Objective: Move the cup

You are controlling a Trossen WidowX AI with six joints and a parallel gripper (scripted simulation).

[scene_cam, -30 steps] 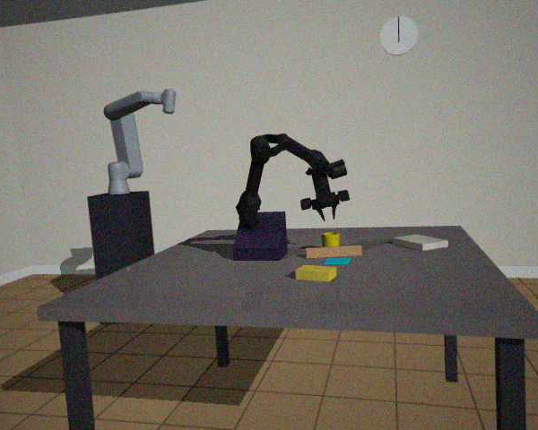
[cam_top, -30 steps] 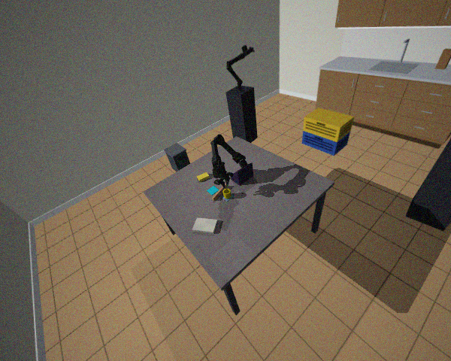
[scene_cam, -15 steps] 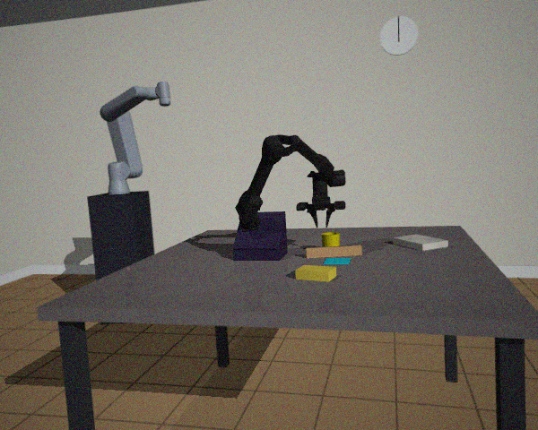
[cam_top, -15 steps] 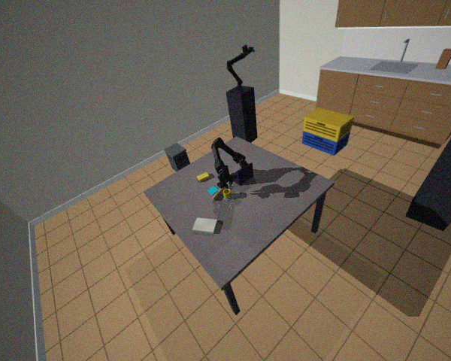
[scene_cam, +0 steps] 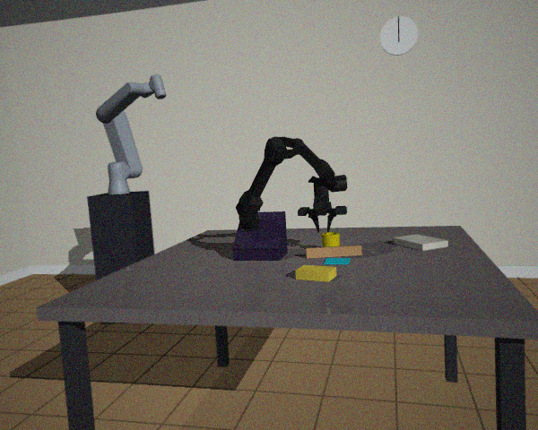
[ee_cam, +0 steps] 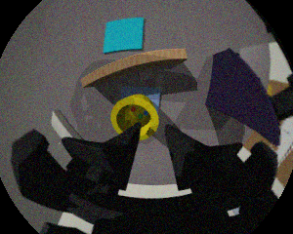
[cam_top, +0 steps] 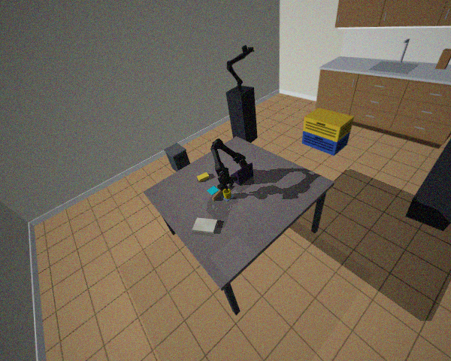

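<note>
My gripper tip is now 40 mm above the yellow cup, 20 mm short of it and 10 mm to the left of it. The rest, counted from my gripper tip: cyan pad: 180 mm to the right, 80 mm below, 50 mm ahead; then white flat box: 380 mm ahead, 70 mm to the left, 60 mm below; then tan wooden bar: 90 mm to the right, 70 mm below, 40 mm ahead.
</note>
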